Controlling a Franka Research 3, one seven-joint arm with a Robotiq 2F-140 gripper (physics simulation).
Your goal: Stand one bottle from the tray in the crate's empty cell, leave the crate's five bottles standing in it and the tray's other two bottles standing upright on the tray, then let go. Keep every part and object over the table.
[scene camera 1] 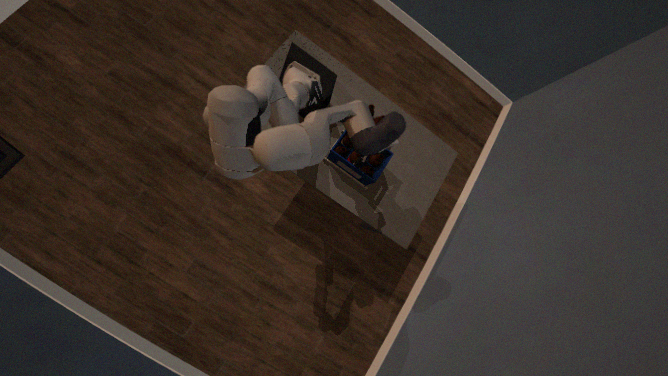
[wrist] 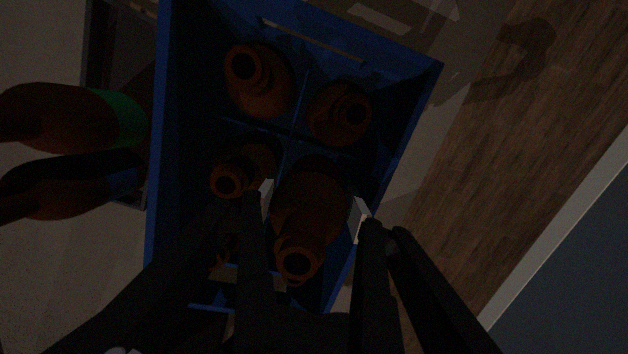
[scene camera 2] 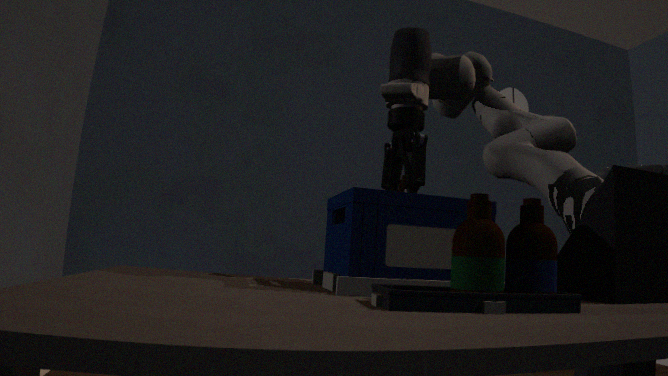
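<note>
The blue crate [scene camera 1: 381,172] [scene camera 2: 370,235] [wrist: 161,125] stands on the table. My gripper [scene camera 2: 405,188] [wrist: 311,189] is above it, fingertips near its rim, shut on a brown bottle [wrist: 309,200]. That bottle is upright, mostly down inside a crate cell beside the divider; its base is hidden. Crate bottles [wrist: 270,87] [wrist: 342,115] [wrist: 230,182] stand in other cells, another partly shows behind a finger, and the rest is hidden. On the dark tray [scene camera 2: 425,301] [wrist: 90,55], a green-labelled bottle [scene camera 2: 478,250] [wrist: 75,120] and a blue-labelled bottle [scene camera 2: 531,250] [wrist: 75,192] stand upright.
The light table [scene camera 1: 425,150] [scene camera 2: 200,315] carries the crate, the tray and the arm's base. The tray lies close beside one long wall of the crate. The table's edge and the wooden floor [wrist: 480,150] are beyond the crate's other side. The arm covers part of the crate in scene camera 1.
</note>
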